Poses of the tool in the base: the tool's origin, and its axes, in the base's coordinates. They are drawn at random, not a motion.
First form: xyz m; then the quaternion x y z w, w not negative.
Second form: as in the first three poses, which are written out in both.
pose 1, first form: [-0.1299 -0.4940 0.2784 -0.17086 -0.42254 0.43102 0.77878]
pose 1, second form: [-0.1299 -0.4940 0.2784 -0.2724 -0.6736 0.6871 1.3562]
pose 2, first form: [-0.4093 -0.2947 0.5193 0.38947 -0.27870 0.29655 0.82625]
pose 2, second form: [-0.4093 -0.2947 0.5193 0.6914 -0.4948 0.5265 1.1967]
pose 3, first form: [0.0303 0.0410 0.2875 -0.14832 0.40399 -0.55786 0.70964]
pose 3, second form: [0.0303 0.0410 0.2875 -0.2105 0.5734 -0.7918 1.5636]
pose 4, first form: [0.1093 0.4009 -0.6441 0.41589 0.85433 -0.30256 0.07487]
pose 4, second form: [0.1093 0.4009 -0.6441 0.4171 0.8567 -0.3034 2.9917]
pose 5, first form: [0.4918 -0.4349 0.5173 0.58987 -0.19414 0.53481 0.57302]
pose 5, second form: [0.4918 -0.4349 0.5173 0.7198 -0.2369 0.6526 1.9212]
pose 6, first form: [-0.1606 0.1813 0.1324 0.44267 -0.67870 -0.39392 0.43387]
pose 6, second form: [-0.1606 0.1813 0.1324 0.4913 -0.7533 -0.4372 2.2440]
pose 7, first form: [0.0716 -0.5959 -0.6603 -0.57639 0.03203 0.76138 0.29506]
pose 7, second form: [0.0716 -0.5959 -0.6603 -0.6032 0.0335 0.7969 2.5426]
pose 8, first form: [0.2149 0.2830 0.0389 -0.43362 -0.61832 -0.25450 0.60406]
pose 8, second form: [0.2149 0.2830 0.0389 -0.5441 -0.7759 -0.3193 1.8444]
